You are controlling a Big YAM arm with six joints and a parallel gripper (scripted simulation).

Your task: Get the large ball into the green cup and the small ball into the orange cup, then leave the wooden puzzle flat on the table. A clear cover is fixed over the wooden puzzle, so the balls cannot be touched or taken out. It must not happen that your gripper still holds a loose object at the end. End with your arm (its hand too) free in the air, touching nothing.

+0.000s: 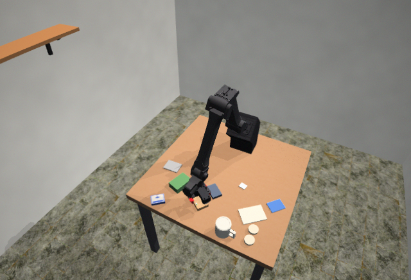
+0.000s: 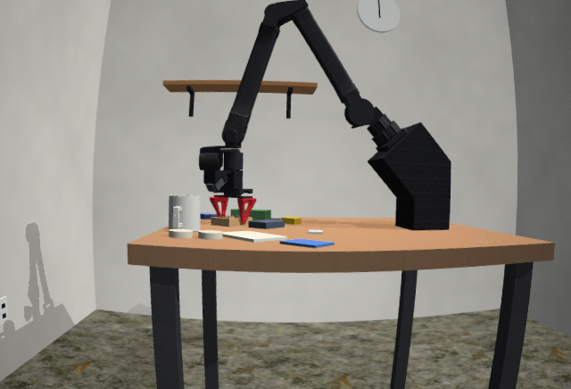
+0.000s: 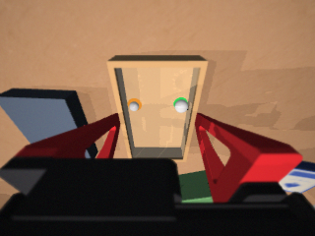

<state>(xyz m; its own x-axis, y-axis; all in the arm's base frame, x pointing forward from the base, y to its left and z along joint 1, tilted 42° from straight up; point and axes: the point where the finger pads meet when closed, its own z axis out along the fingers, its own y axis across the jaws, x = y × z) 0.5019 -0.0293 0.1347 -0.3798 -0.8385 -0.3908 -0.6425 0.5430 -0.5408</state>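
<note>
The wooden puzzle lies 10 mm below my hand. Also, from my hand: yellow block 170 mm behind, 100 mm to the right; then dark blue block 100 mm behind, 40 mm to the left, 10 mm below; then green block 160 mm to the right, 40 mm behind.
</note>
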